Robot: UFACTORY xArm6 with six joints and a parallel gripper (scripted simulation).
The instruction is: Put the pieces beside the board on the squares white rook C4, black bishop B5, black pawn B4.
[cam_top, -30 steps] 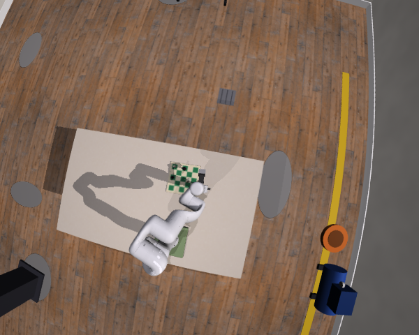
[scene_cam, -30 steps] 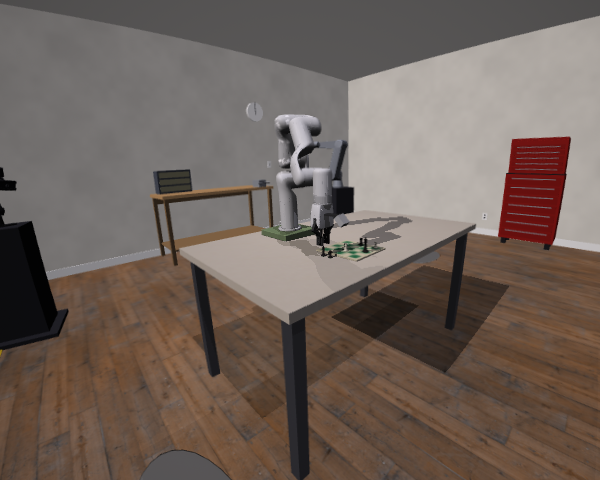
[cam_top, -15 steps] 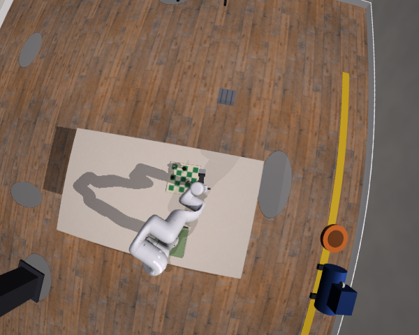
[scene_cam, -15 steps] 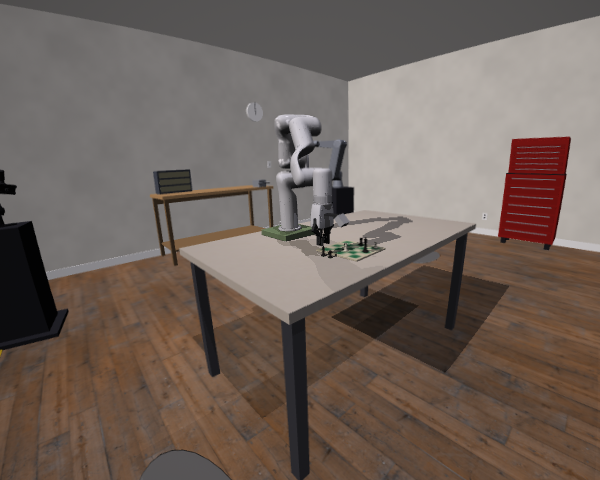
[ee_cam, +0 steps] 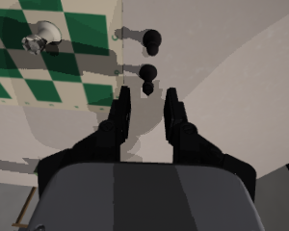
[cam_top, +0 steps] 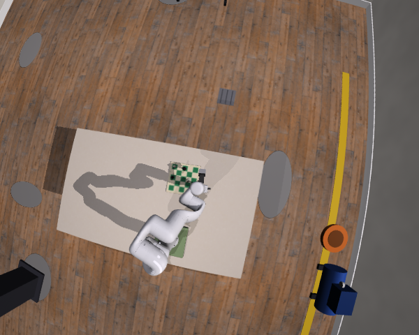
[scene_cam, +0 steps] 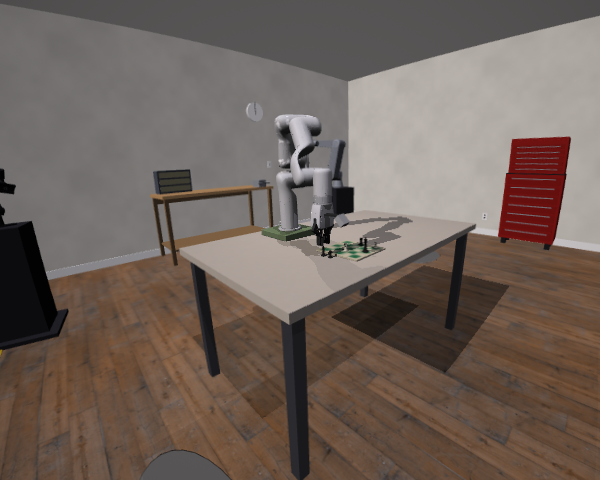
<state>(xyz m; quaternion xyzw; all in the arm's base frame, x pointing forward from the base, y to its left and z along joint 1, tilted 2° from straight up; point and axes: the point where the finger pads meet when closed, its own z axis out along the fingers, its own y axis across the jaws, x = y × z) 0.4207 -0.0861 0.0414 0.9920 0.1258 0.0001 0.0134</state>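
My hand is 11 cm to the right of the white rook, 5 cm above it and 2 cm short of it. The rest, counted from my hand: chessboard: 14 cm to the left, 7 cm below, 1 cm ahead.
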